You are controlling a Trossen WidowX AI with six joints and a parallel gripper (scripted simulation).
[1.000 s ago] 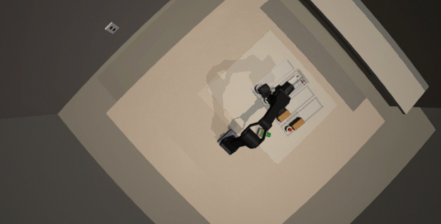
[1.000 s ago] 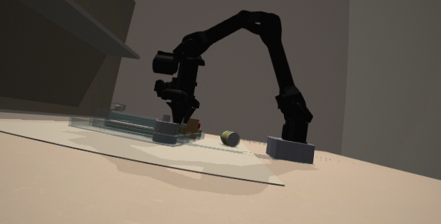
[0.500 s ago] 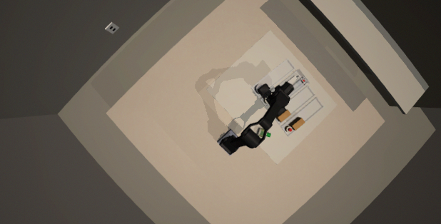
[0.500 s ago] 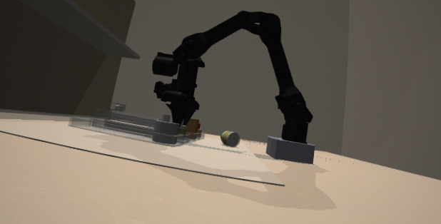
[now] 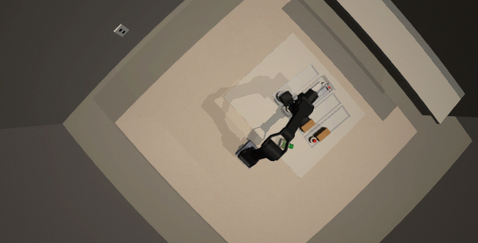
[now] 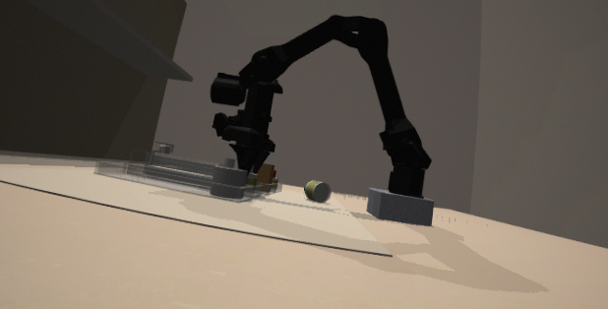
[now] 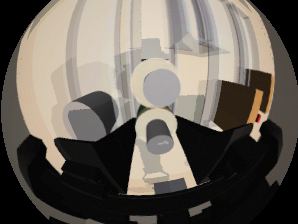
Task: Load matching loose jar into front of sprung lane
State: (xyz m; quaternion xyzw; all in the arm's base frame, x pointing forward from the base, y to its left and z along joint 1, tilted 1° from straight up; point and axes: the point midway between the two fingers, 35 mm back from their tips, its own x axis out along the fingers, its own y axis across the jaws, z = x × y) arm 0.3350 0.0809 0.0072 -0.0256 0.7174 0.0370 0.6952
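The sprung lane lies 150 mm ahead of my gripper tip, 10 mm to the right of it and 10 mm below it. Round my gripper tip: pusher plate: 160 mm ahead, 20 mm to the right, 20 mm above; olive jar: 160 mm to the right, 120 mm behind, 10 mm below; shelf: 500 mm ahead, 340 mm above, 70 mm to the left.
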